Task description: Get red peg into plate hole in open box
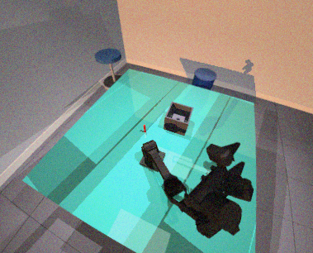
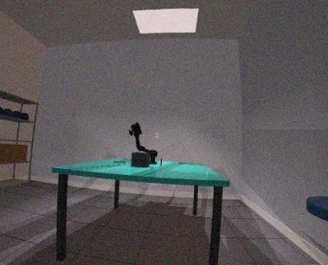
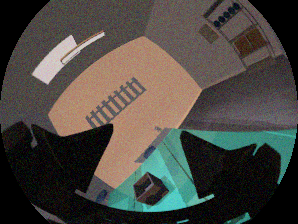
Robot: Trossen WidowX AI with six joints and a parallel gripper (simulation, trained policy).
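Now: the red peg 43 cm to the left of my gripper tip, 40 cm below it and 24 cm ahead of it. The rest, counted from my gripper tip: grey plate (40 cm below, 39 cm ahead, 23 cm to the left).
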